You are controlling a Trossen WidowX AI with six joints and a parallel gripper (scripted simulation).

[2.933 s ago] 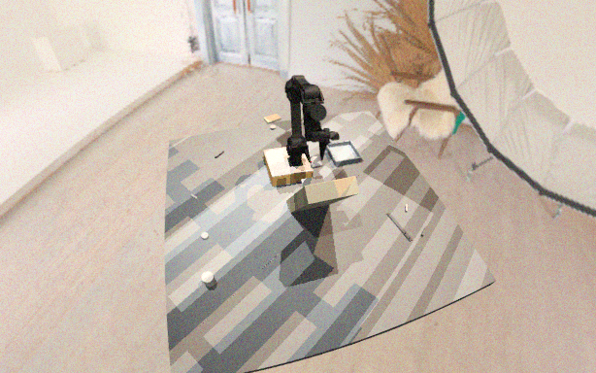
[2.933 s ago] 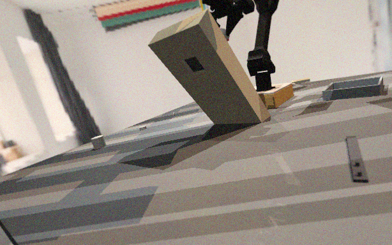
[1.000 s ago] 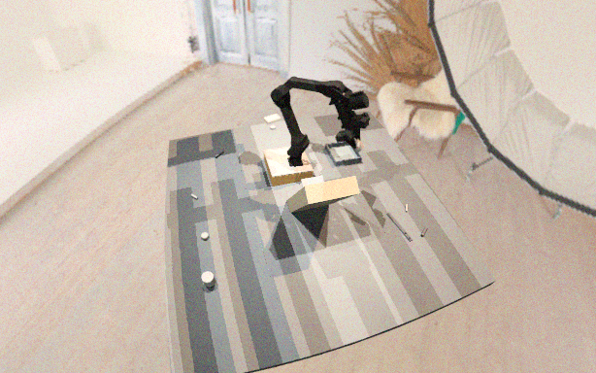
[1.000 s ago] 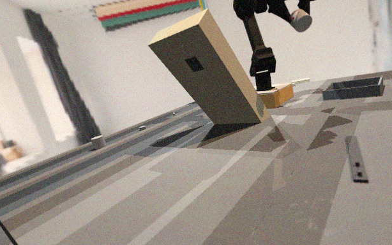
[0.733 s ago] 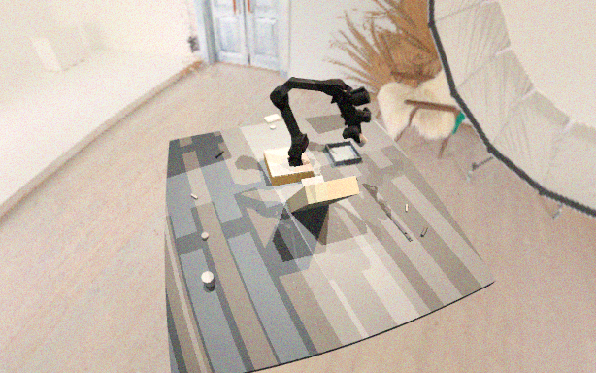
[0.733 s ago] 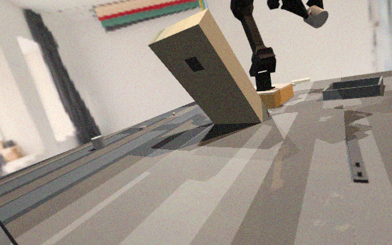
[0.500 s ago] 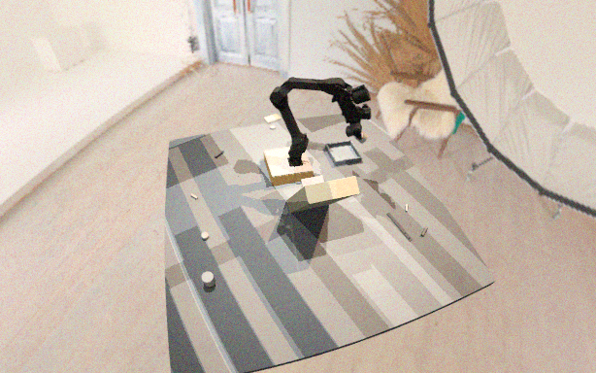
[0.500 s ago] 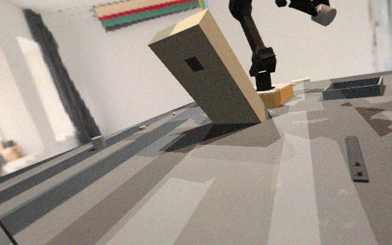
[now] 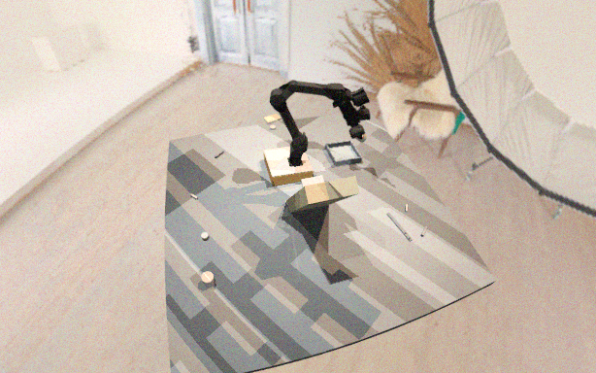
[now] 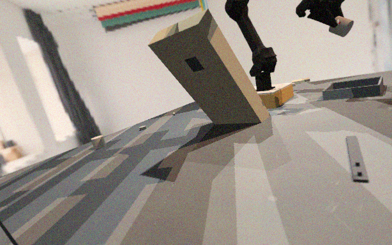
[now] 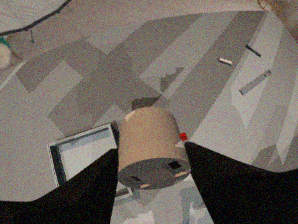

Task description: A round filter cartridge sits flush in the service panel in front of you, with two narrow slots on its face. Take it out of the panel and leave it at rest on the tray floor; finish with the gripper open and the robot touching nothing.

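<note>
My gripper tip is now 130 mm past the tray, 10 mm to the left of it and 210 mm above it. From my gripper tip the other things lie so: tan service panel 260 mm ahead, 270 mm to the right, 60 mm below; grey filter cartridge right at my gripper tip.
</note>
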